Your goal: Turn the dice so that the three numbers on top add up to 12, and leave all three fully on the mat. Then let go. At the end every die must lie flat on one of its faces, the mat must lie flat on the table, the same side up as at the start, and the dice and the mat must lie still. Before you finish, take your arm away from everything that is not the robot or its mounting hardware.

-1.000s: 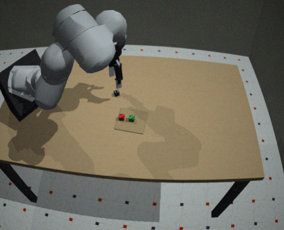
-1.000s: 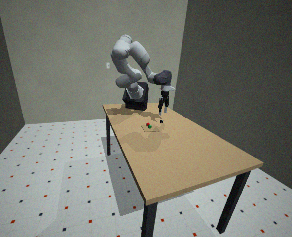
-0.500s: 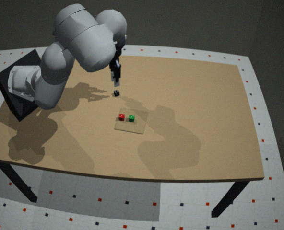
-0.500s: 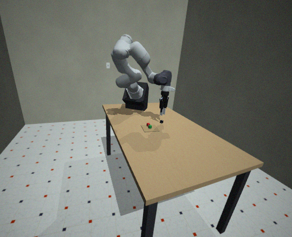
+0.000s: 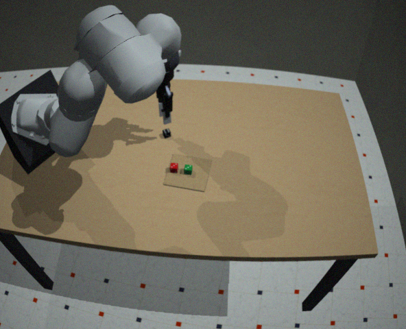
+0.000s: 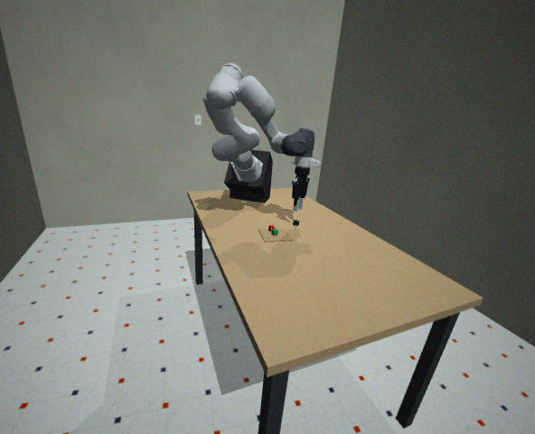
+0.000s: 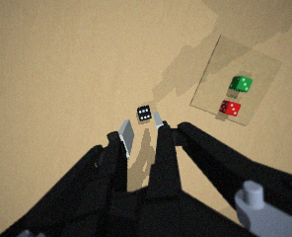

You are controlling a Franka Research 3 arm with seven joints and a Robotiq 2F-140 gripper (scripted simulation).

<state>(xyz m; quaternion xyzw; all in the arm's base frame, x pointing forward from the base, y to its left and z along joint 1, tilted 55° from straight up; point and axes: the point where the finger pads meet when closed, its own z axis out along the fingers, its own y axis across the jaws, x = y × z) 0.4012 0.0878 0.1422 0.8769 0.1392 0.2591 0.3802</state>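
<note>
Now: the black die 110 mm below my hand. From my hand the other things lie so: tan mat (20 mm ahead, 200 mm to the right, 120 mm below); green die (20 mm ahead, 200 mm to the right, 100 mm below); red die (20 mm behind, 170 mm to the right, 100 mm below).
</note>
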